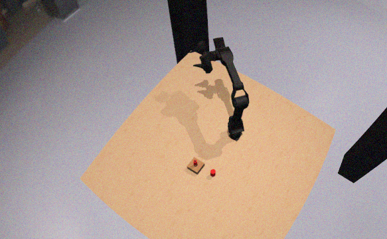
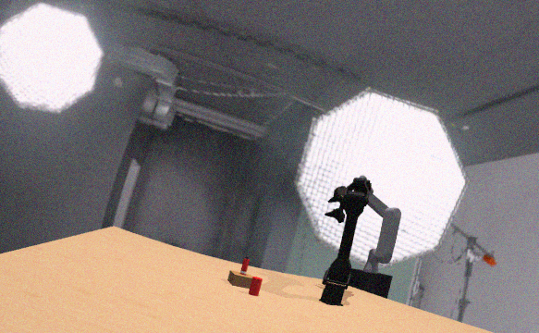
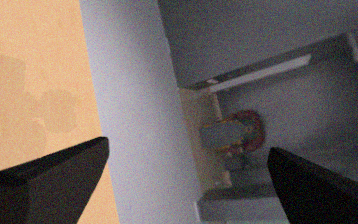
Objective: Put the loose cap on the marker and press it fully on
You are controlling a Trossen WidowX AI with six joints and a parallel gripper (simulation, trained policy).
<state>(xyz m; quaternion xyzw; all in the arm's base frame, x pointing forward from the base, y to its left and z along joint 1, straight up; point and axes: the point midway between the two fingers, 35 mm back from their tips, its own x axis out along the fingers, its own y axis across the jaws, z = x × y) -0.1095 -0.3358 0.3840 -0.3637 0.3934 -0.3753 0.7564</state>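
Right now the red marker is 40 cm ahead of my gripper tip, 29 cm to the left of it and 30 cm below it. Also, from my gripper tip: red cap: 38 cm ahead, 40 cm to the left, 35 cm below; wooden holder block: 40 cm ahead, 29 cm to the left, 35 cm below.
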